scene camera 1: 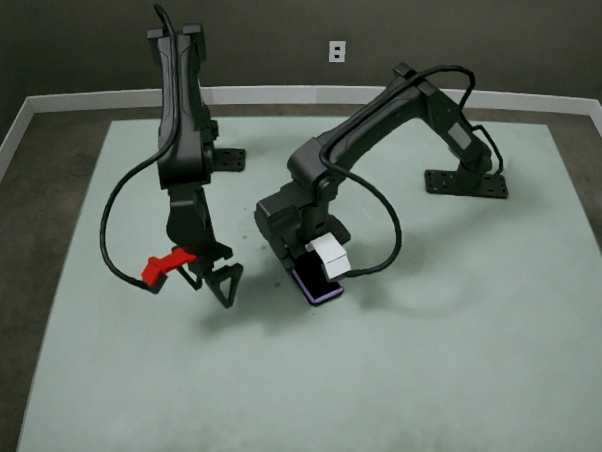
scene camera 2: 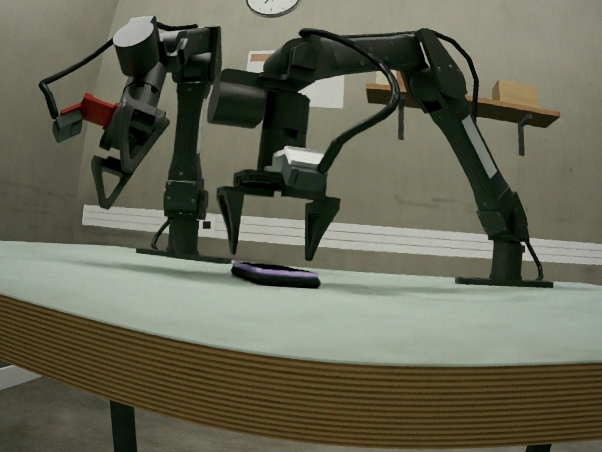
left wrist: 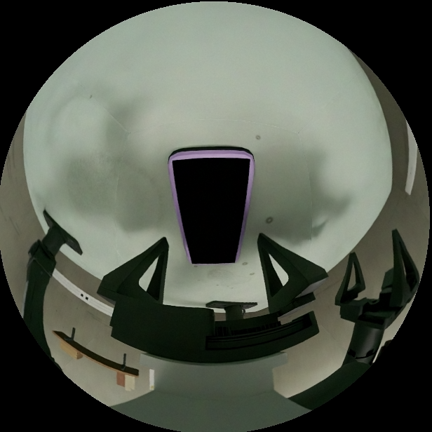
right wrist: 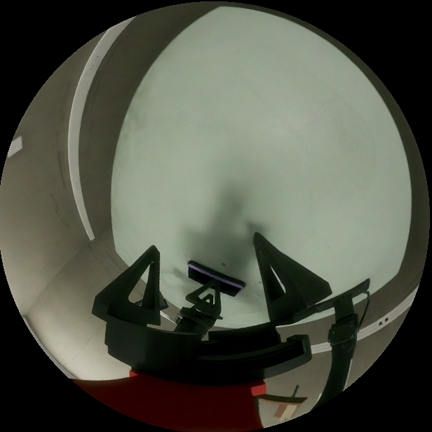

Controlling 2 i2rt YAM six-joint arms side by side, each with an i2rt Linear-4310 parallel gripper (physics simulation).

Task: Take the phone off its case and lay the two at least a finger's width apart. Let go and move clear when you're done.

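Observation:
The phone [scene camera 1: 312, 280] [left wrist: 212, 200] lies screen up, its black face bordered in purple. It sits in its black case [scene camera 2: 280, 281] [left wrist: 210, 149], flat on the table. My left gripper [scene camera 2: 271, 255] [left wrist: 212, 239] is open and empty, pointing down just above the phone, with its fingers spread across the phone's width near one end. In scene camera 1 the left wrist hides the phone's far end. My right gripper [scene camera 1: 213, 297] [scene camera 2: 115, 190] [right wrist: 202, 244] is open and empty, raised above the table to the left of the phone in scene camera 1.
The pale green table [scene camera 1: 400, 375] [scene camera 2: 400, 330] has a ribbed brown edge in scene camera 2. The arm bases [scene camera 1: 466, 184] [scene camera 1: 230, 160] stand at its back. Behind are a wall and a wooden shelf [scene camera 2: 540, 116] with a box on it.

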